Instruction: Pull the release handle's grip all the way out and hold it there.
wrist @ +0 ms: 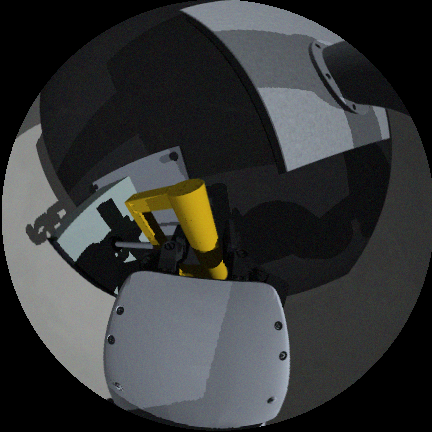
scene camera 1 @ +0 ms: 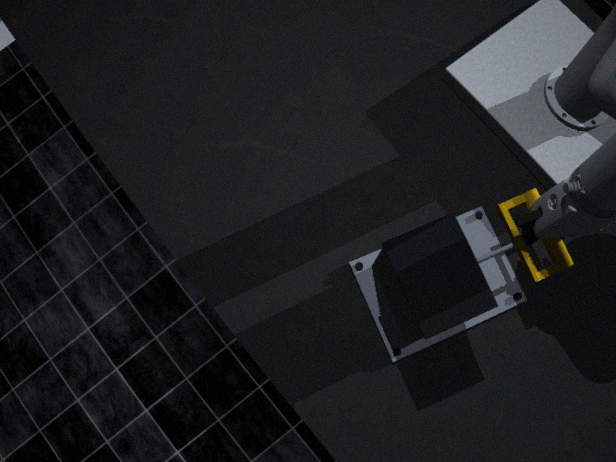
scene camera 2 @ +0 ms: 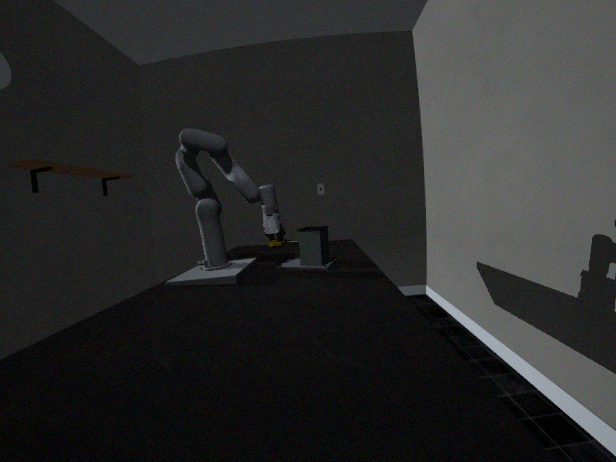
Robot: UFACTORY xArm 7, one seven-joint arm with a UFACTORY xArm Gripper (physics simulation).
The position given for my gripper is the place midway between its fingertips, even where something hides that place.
I see my gripper (scene camera 1: 539,235) and a base plate (scene camera 1: 497,270).
My gripper also shows in the wrist view (wrist: 207,226). The base plate shows as well in the wrist view (wrist: 167,167).
